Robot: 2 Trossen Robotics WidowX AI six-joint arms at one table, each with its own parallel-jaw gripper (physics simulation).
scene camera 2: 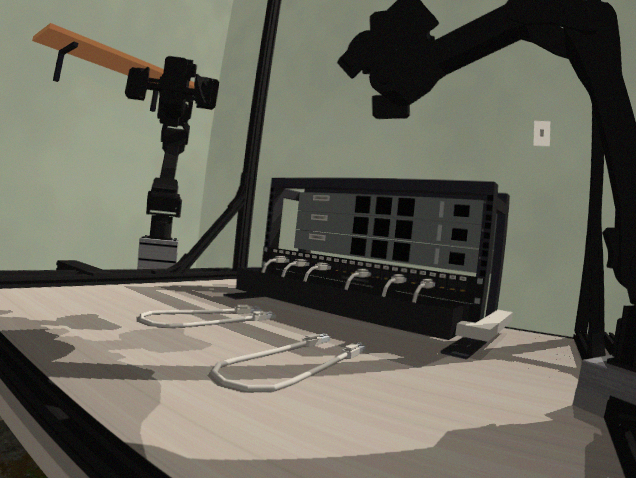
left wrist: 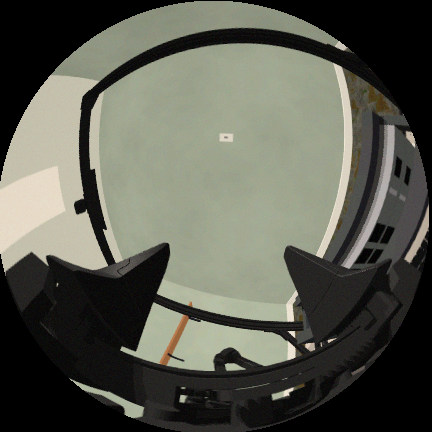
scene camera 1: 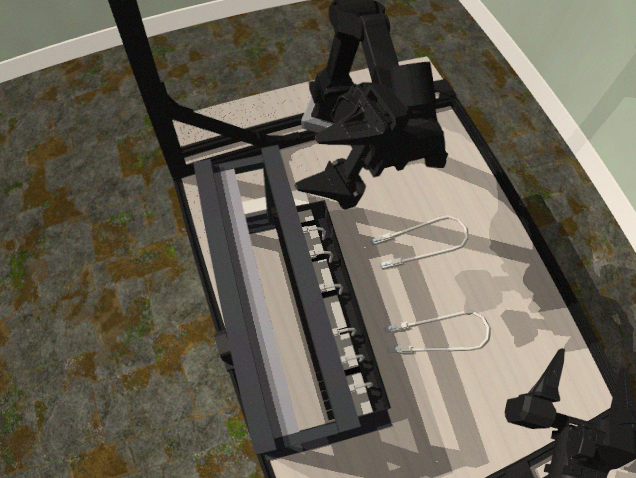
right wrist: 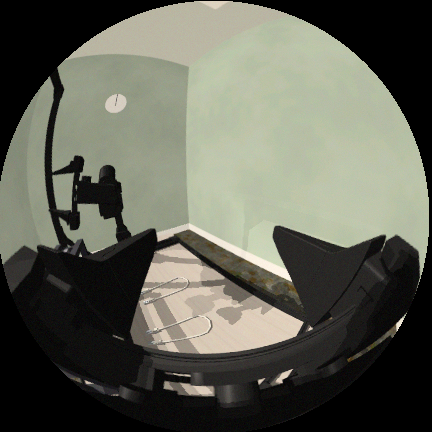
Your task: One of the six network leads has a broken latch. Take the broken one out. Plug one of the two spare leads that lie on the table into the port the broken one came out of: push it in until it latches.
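Places are measured from the left arm's base along level axes (x ahead, y down, z left), in millimetres.
Pixels of known places: left gripper, fingertip midpoint: (left wrist: 229, 251) (scene camera 1: 305, 164) (right wrist: 48, 191); right gripper, fingertip midpoint: (scene camera 2: 172, 72) (scene camera 1: 593, 358) (right wrist: 215, 233); left arm's base, link origin: (scene camera 1: 327, 110); right arm's base, link origin: (scene camera 2: 160, 238).
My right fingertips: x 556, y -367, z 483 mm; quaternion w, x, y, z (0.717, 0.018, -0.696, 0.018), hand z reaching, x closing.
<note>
Ahead of a thing's pixels: the offset from my right fingertips to its top centre.
Six white network leads are plugged in a row along the low black port panel @(dx -95, dy +352, dz -335 mm) (scene camera 2: 349, 314); their latches are too small to tell which is broken. Two looped white spare leads lie on the table: one (scene camera 1: 392, 263) (scene camera 2: 267, 388) nearer the left arm, the other (scene camera 1: 406, 350) (scene camera 2: 179, 324) nearer the right arm. My left gripper (scene camera 1: 308, 160) (left wrist: 229, 251) (right wrist: 48, 191) is open and empty, raised near the upper end of the panel in scene camera 1. My right gripper (scene camera 2: 172, 88) (right wrist: 215, 233) is open and empty, raised at the lower right of scene camera 1, away from the leads.
A dark rack @(dx -56, dy +155, dz -398 mm) (scene camera 1: 205, 231) (scene camera 2: 385, 184) with grey units stands behind and above the port panel, its top bars overhanging. A white block (scene camera 2: 480, 326) sits at the panel's right end in scene camera 2. A black frame post (scene camera 1: 138, 66) (scene camera 2: 257, 102) rises at the table's edge.
</note>
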